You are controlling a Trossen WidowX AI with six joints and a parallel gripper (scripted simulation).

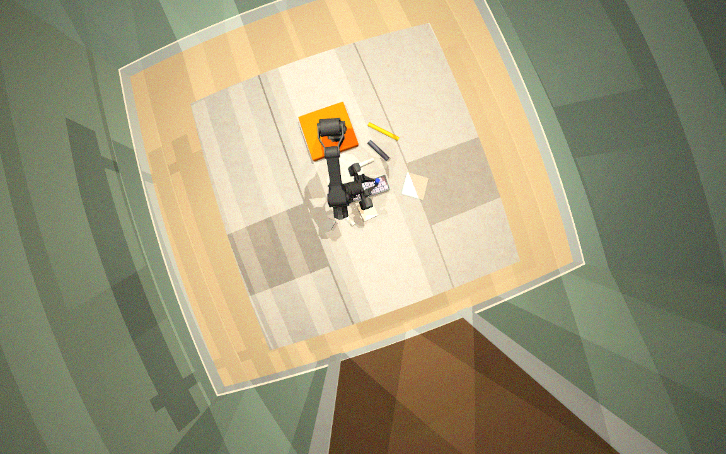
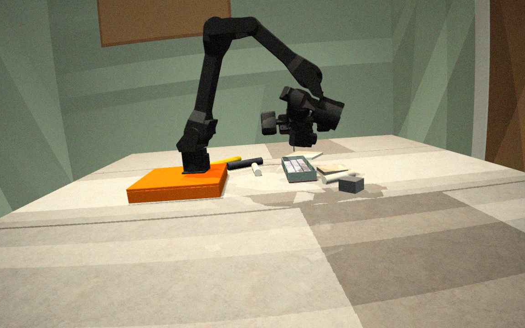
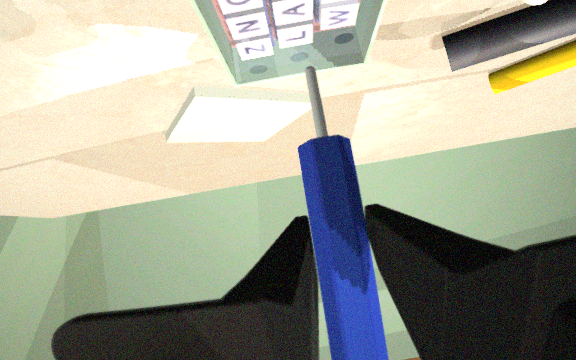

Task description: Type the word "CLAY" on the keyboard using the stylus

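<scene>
The tan card is 100 mm below my gripper tip, 100 mm ahead of it and 60 mm to the right of it. Round my gripper tip: dark cylinder: 160 mm behind, 90 mm below, 50 mm to the left; yellow marker: 240 mm behind, 100 mm below, 90 mm to the left; blue stylus: 10 mm below.
</scene>
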